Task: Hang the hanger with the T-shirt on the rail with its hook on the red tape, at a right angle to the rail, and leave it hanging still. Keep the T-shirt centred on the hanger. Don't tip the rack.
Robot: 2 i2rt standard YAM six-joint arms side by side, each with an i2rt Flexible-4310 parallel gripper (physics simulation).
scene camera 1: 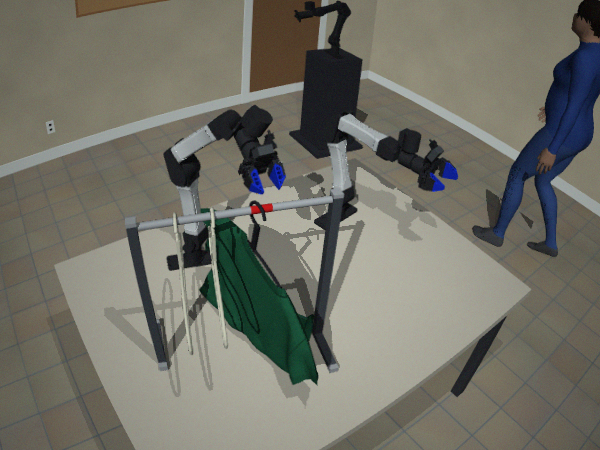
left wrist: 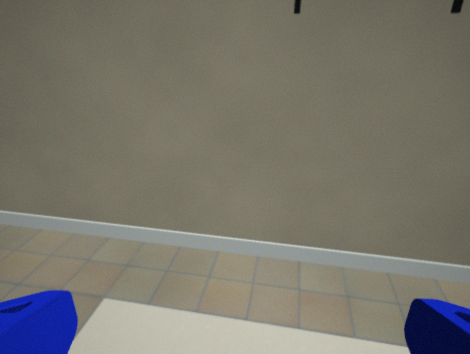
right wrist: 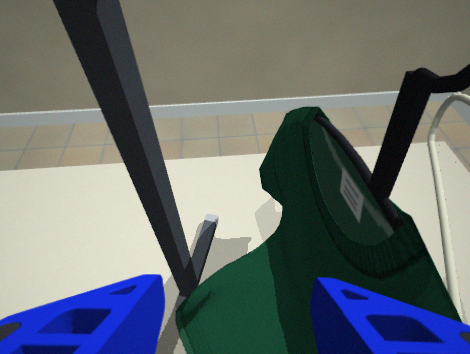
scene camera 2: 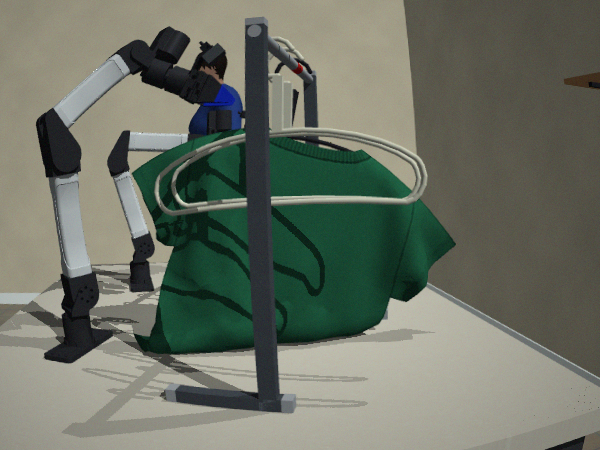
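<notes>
The black hanger (scene camera 1: 255,237) (right wrist: 400,135) hangs with its hook over the red tape (scene camera 1: 268,207) (scene camera 2: 299,68) on the rail (scene camera 1: 300,203) (scene camera 2: 280,50). It carries the green T-shirt (scene camera 1: 265,320) (scene camera 2: 345,240) (right wrist: 250,295). In scene camera 1 the shirt runs slantwise compared with the cream hangers. Its shoulders hide much of the hanger. The rack (scene camera 1: 326,270) (scene camera 2: 262,250) (right wrist: 131,135) stands upright. My right gripper (scene camera 1: 269,190) (right wrist: 237,290) is open and empty, behind and above the rail near the tape. My left gripper (scene camera 1: 446,183) (left wrist: 239,309) is open and empty, far to the right.
Cream hangers (scene camera 1: 218,285) (scene camera 2: 350,201) hang on the rail beside the shirt, one close to it. The rack's feet (scene camera 1: 326,350) (scene camera 2: 215,397) rest on the table (scene camera 1: 425,280) (scene camera 2: 475,370). A person (scene camera 1: 570,115) stands beyond the table, and a black pedestal (scene camera 1: 330,100) with another arm stands behind.
</notes>
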